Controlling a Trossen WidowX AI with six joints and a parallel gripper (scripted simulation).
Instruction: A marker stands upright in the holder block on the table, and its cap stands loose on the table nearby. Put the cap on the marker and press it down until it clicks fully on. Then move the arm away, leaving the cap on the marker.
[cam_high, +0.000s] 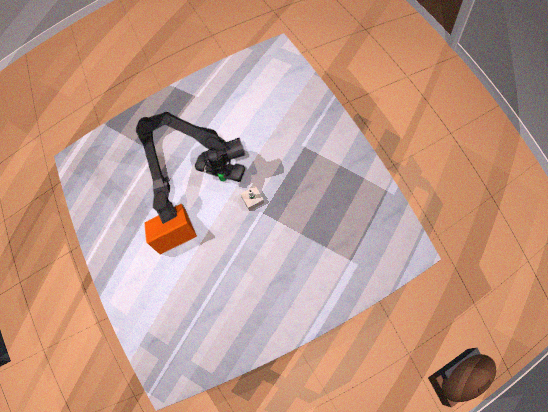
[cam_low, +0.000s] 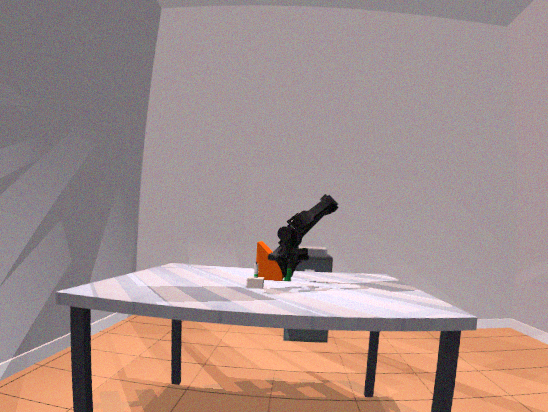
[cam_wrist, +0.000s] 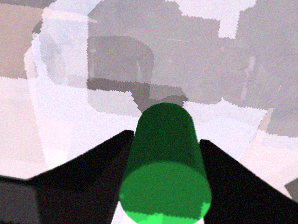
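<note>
The holder block is 60 mm ahead of my gripper tip, 130 mm to the right of it and 20 mm below it. Round my gripper tip: green marker cap: 10 mm above.
</note>
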